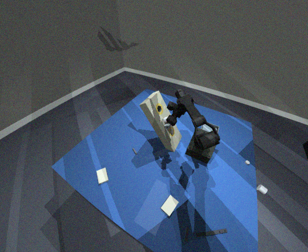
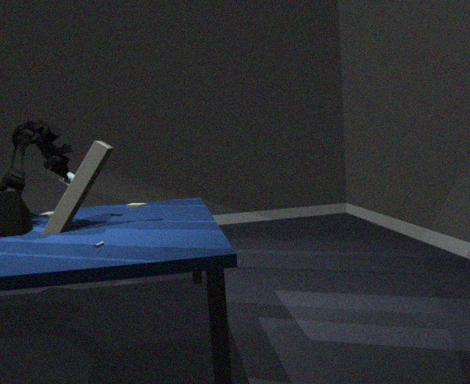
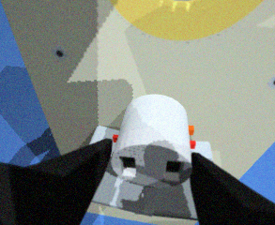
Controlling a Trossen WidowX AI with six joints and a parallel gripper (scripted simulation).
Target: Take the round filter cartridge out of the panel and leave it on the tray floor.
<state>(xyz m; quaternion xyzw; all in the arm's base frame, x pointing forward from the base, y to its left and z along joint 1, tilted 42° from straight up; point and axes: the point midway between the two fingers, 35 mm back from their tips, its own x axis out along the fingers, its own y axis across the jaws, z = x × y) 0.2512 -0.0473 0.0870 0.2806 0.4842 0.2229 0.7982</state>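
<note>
My gripper tip is 1 cm past the grey ledge and 3 cm above it. Round my gripper tip: white round filter cartridge (right at my gripper tip).
</note>
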